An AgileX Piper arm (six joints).
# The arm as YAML. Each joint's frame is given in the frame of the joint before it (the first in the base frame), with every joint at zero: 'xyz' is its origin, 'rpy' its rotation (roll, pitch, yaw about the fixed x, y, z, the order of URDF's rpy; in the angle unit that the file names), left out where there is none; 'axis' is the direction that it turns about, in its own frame. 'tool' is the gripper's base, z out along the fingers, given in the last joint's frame.
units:
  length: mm
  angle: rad
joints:
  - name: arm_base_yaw
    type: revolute
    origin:
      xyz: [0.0, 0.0, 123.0]
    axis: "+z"
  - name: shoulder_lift
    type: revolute
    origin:
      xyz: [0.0, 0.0, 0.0]
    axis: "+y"
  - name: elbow
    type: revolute
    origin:
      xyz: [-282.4, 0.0, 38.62]
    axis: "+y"
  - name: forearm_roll
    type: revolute
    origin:
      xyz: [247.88, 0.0, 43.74]
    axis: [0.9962, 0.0, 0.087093]
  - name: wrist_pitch
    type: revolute
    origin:
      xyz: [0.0, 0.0, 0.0]
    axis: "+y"
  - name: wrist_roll
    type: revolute
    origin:
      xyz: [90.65, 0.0, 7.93]
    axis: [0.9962, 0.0, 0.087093]
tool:
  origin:
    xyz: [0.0, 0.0, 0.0]
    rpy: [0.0, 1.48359, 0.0]
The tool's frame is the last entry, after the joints.
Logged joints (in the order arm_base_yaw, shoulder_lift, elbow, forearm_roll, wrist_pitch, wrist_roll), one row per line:
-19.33 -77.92 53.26 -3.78 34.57 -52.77
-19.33 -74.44 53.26 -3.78 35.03 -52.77
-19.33 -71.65 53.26 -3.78 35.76 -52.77
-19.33 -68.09 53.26 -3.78 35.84 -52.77
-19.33 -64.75 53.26 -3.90 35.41 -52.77
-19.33 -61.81 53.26 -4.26 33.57 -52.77
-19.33 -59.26 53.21 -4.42 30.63 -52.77
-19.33 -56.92 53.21 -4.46 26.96 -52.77
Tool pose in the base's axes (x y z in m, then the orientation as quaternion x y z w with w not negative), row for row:
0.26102 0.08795 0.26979 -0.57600 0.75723 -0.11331 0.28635
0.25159 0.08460 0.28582 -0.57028 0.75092 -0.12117 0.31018
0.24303 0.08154 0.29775 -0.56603 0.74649 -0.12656 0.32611
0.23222 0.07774 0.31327 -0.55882 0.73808 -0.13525 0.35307
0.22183 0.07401 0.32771 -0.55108 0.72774 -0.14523 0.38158
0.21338 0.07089 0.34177 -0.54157 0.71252 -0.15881 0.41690
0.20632 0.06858 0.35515 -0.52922 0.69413 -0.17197 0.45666
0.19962 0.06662 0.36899 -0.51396 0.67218 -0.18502 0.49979
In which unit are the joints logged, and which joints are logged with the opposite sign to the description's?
The joints are logged in degrees. Opposite sign: arm_base_yaw, shoulder_lift, elbow.
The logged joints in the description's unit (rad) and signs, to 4 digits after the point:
0.3374 1.3600 -0.9296 -0.0660 0.6034 -0.9210
0.3374 1.2992 -0.9296 -0.0660 0.6114 -0.9210
0.3374 1.2505 -0.9296 -0.0660 0.6241 -0.9210
0.3374 1.1884 -0.9296 -0.0660 0.6255 -0.9210
0.3374 1.1301 -0.9296 -0.0681 0.6180 -0.9210
0.3374 1.0788 -0.9296 -0.0744 0.5859 -0.9210
0.3374 1.0343 -0.9287 -0.0771 0.5346 -0.9210
0.3374 0.9934 -0.9287 -0.0778 0.4705 -0.9210

